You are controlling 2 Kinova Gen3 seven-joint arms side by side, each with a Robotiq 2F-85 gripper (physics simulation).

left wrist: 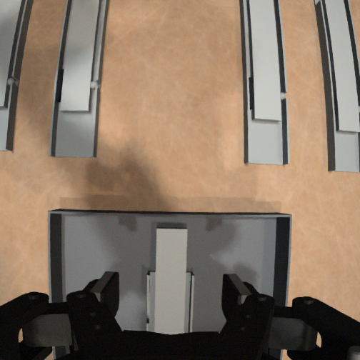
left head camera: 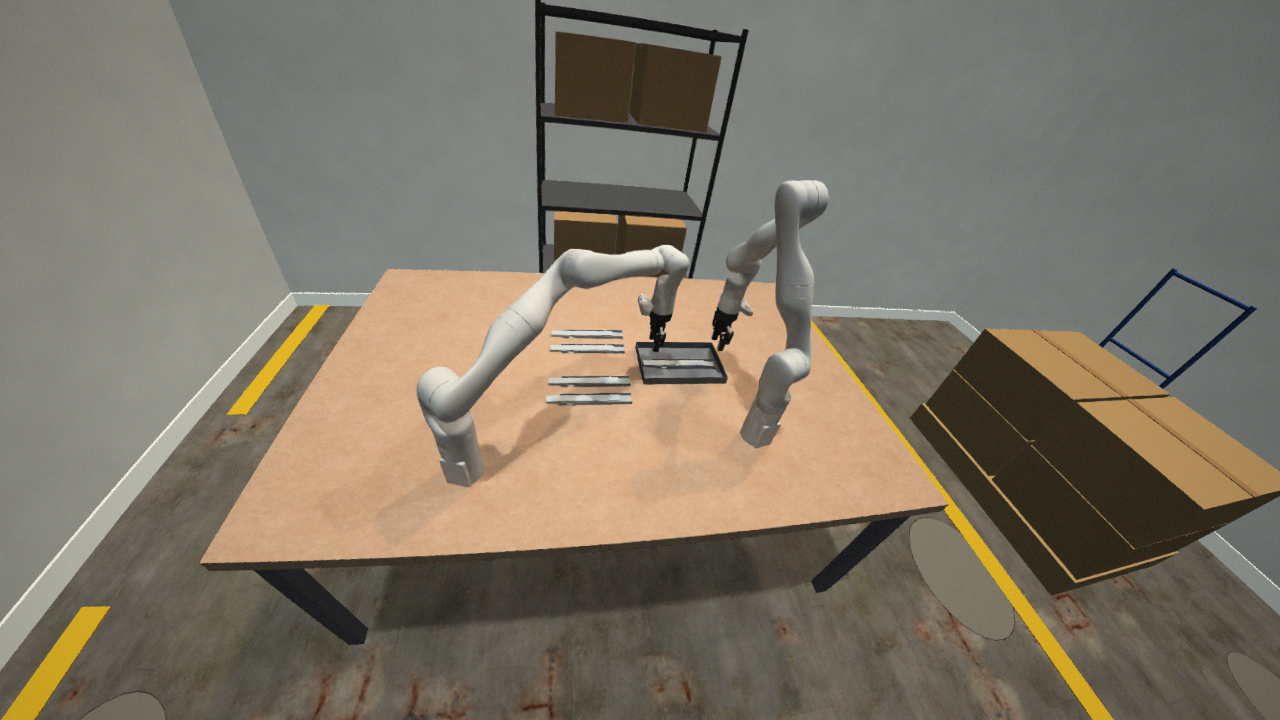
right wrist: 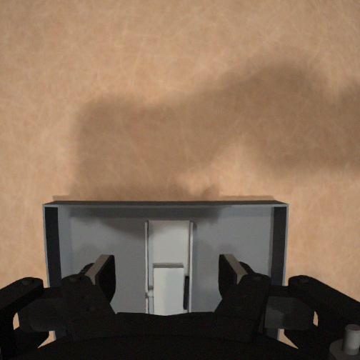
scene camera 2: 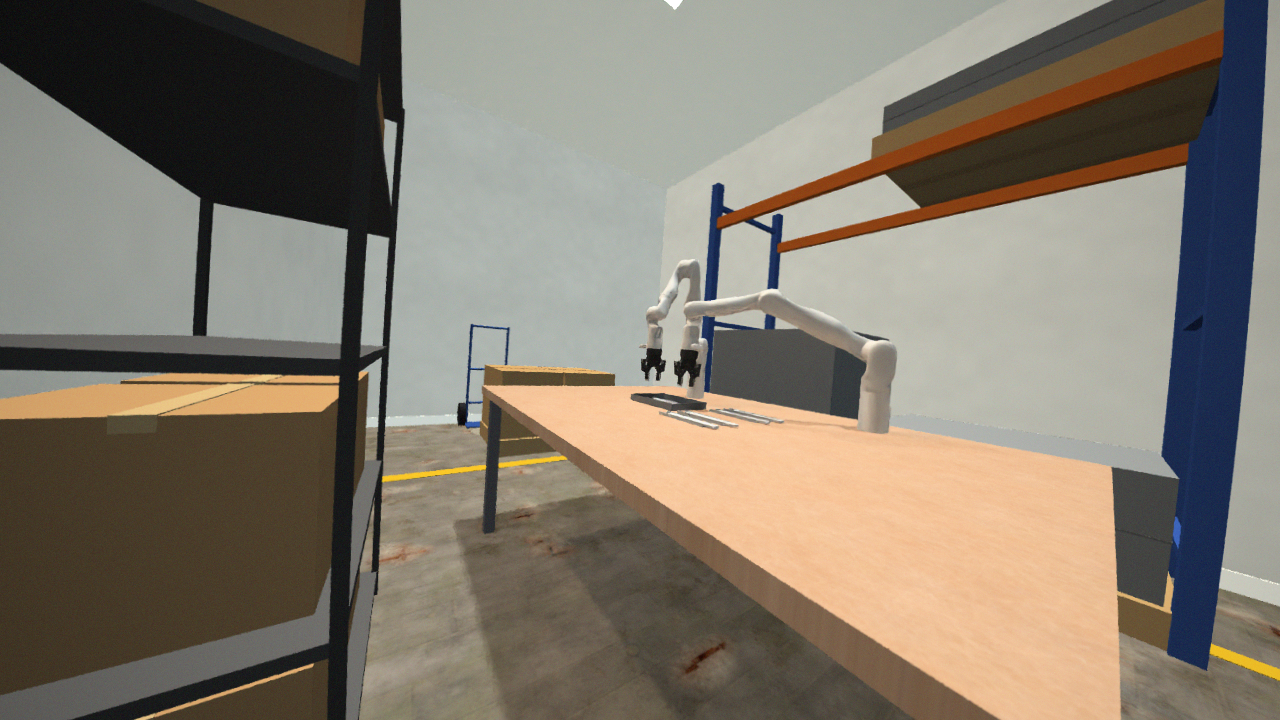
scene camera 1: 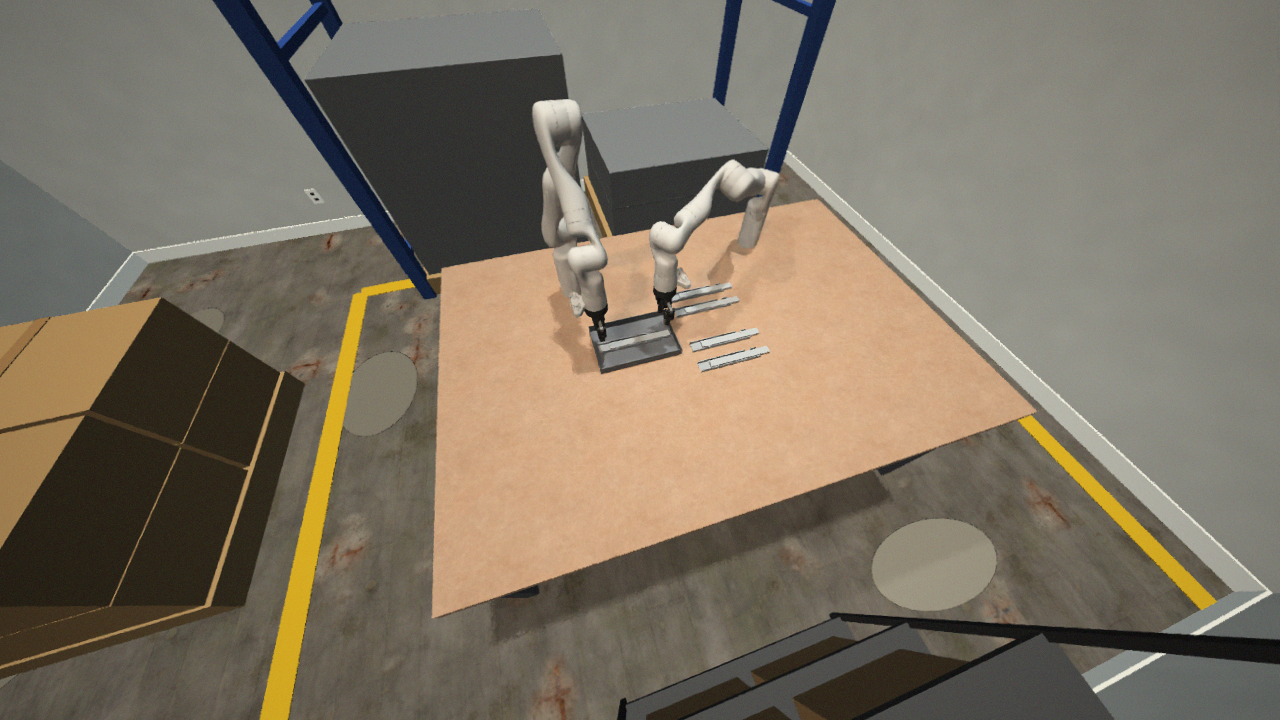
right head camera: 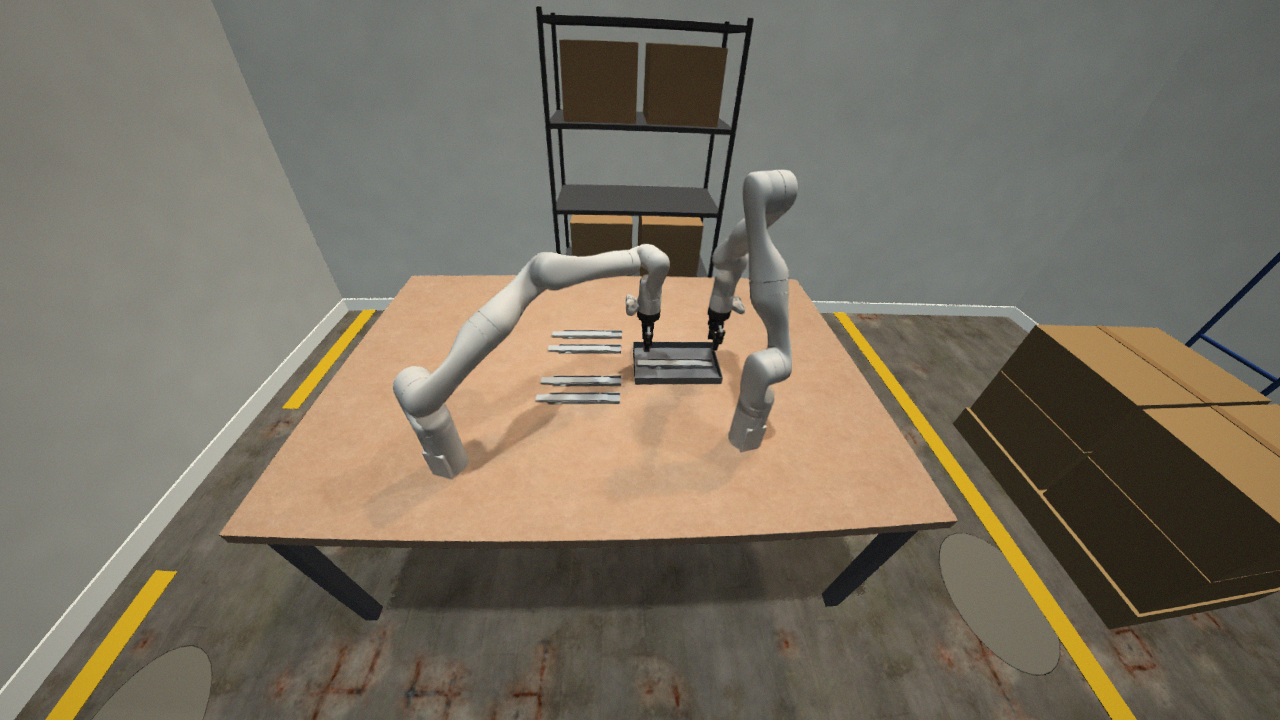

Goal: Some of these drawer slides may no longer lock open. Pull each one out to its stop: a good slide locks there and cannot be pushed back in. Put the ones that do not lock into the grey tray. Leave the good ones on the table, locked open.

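Where they show: left gripper, fingertip midpoint: (left head camera: pixel 653 345) (scene camera 2: pixel 685 386) (scene camera 1: pixel 663 318) (right head camera: pixel 645 344); right gripper, fingertip midpoint: (left head camera: pixel 716 344) (scene camera 2: pixel 652 380) (scene camera 1: pixel 600 333) (right head camera: pixel 712 344); left arm's base at its link origin: (left head camera: pixel 465 470) (scene camera 2: pixel 871 431) (scene camera 1: pixel 747 242) (right head camera: pixel 451 463); right arm's base at its link origin: (left head camera: pixel 754 435) (scene camera 2: pixel 694 397) (scene camera 1: pixel 572 290) (right head camera: pixel 743 438).
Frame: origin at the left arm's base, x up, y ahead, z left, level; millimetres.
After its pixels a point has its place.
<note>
A drawer slide (left head camera: pixel 684 364) {x 13, y 581, z -548 mm} (right head camera: pixel 675 363) {x 13, y 582, z -532 mm} (scene camera 1: pixel 633 341) {x 13, y 593, z -534 mm} (left wrist: pixel 171 280) (right wrist: pixel 170 245) lies in the grey tray (left head camera: pixel 684 381) {x 12, y 490, z -553 mm} (right head camera: pixel 680 381) {x 14, y 493, z -564 mm} (left wrist: pixel 90 250) (right wrist: pixel 240 240), its inner rail sticking out at one end. My left gripper (left head camera: pixel 657 345) {x 96, y 553, z -425 mm} (right head camera: pixel 647 346) {x 96, y 553, z -425 mm} (left wrist: pixel 170 289) is open above its rail end. My right gripper (left head camera: pixel 723 345) {x 96, y 621, z -648 mm} (right head camera: pixel 716 344) {x 96, y 621, z -648 mm} (right wrist: pixel 166 271) is open above its channel end. On the table lie two slides at the back (left head camera: pixel 586 334) {x 12, y 654, z -168 mm} (left head camera: pixel 586 348) {x 12, y 572, z -188 mm} and two in front (left head camera: pixel 588 381) {x 12, y 403, z -235 mm} (left head camera: pixel 588 399) {x 11, y 323, z -254 mm}. Their inner rails are set back from the tray-side channel ends; locking cannot be seen.
The four table slides lie parallel, left of the tray in the head views, with a wider gap between the two pairs. A shelf rack (left head camera: pixel 540 152) stands behind the table (left head camera: pixel 572 501) {x 0, y -25, z -294 mm}. Stacked cartons (left head camera: pixel 1056 447) stand on the floor at the right.
</note>
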